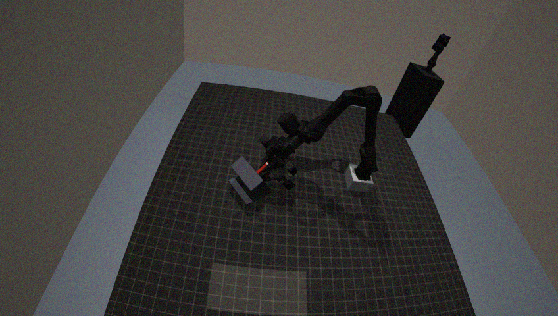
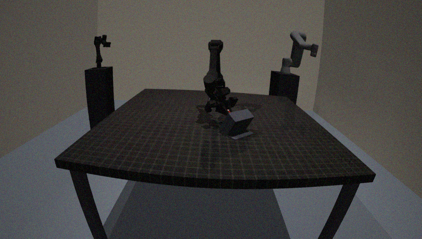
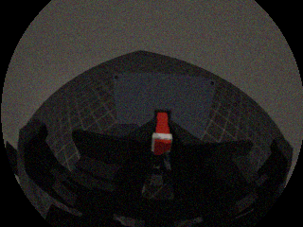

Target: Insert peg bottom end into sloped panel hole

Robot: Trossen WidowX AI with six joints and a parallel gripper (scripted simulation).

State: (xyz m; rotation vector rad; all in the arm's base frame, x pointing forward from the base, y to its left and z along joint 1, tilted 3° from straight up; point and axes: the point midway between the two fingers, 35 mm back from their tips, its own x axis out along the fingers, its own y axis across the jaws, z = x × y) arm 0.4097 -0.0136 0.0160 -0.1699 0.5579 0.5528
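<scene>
Right now the sloped panel is 3 cm ahead of my gripper tip, 2 cm to the left of it and 2 cm below it. From my gripper tip the other things lie so: peg (1 cm to the right, 1 cm behind, 1 cm above).
</scene>
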